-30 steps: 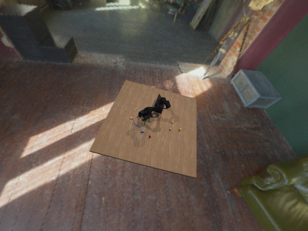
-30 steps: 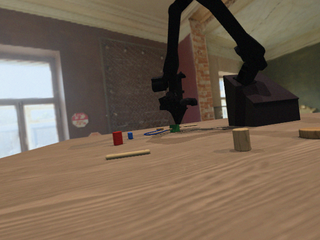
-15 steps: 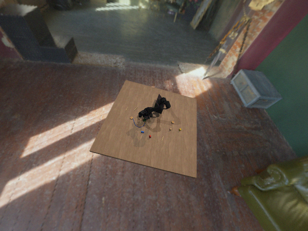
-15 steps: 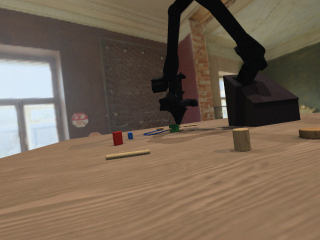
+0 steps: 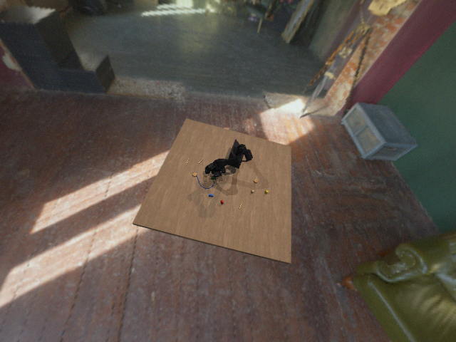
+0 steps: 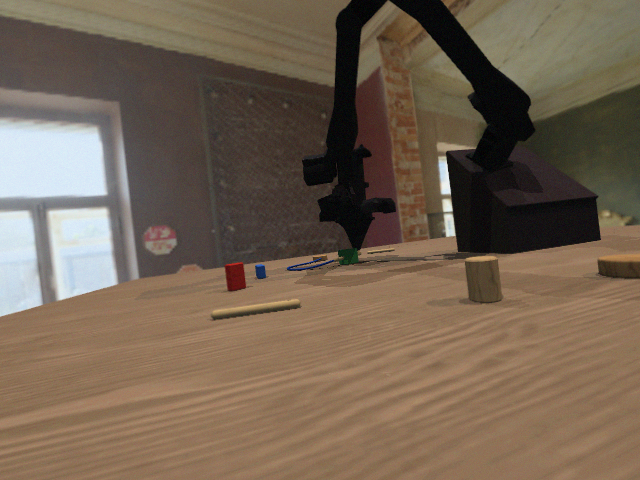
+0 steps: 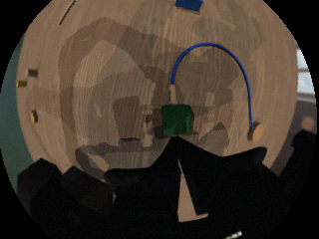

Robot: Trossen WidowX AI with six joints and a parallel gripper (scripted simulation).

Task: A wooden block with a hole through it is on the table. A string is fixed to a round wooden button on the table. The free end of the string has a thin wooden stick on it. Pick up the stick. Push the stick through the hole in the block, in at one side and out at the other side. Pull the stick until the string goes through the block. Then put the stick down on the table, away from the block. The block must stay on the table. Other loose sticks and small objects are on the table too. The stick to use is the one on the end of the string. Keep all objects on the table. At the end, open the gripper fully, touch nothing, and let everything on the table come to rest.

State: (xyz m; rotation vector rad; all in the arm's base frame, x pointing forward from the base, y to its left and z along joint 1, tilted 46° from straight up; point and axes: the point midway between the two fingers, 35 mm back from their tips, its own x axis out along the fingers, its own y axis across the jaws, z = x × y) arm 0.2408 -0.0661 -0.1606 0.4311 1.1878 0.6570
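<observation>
Now: the green block 20 mm ahead of my gripper tip and 10 mm below it. From my gripper tip the other things lie so: blue block: 210 mm ahead, 10 mm below; round wooden button: 180 mm to the right, 20 mm below, 20 mm ahead; red block: 260 mm ahead, 110 mm to the left, 10 mm below.
</observation>
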